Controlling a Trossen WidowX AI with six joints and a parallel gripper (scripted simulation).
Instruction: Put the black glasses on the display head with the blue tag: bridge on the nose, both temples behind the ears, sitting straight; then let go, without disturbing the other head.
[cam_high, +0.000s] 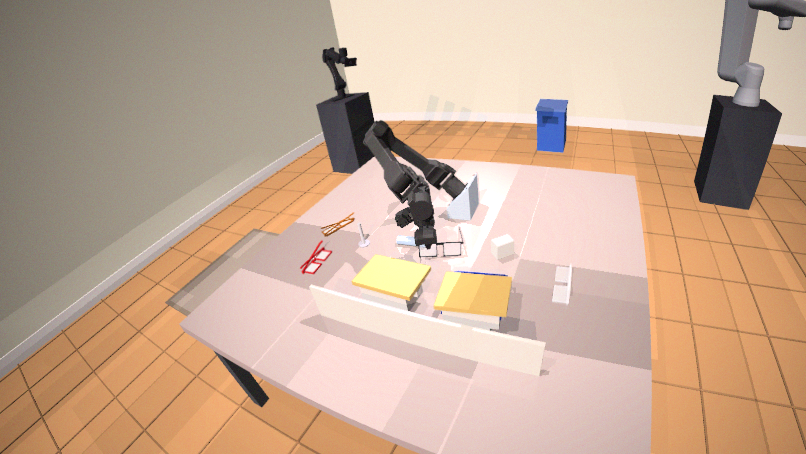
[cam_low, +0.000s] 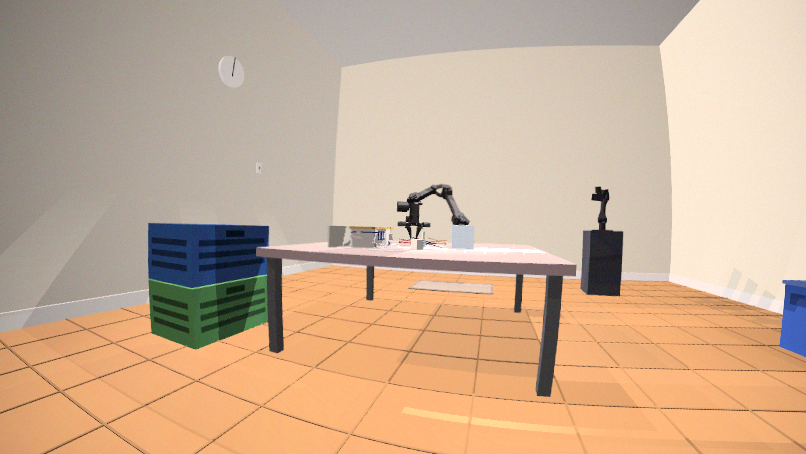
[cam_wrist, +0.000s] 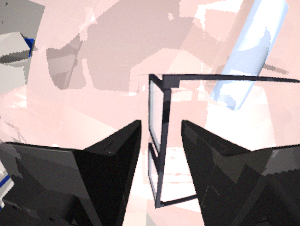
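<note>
Now: gripper tip 40 mm past the pale blue cylinder, 90 mm to the left of it and 30 mm above it. Round my gripper tip: round stand (10 mm ahead, 250 mm to the right, 20 mm below); then white cube (90 mm behind, 210 mm to the left, 20 mm below); then low white wall (320 mm ahead, 140 mm to the left, 10 mm above).
</note>
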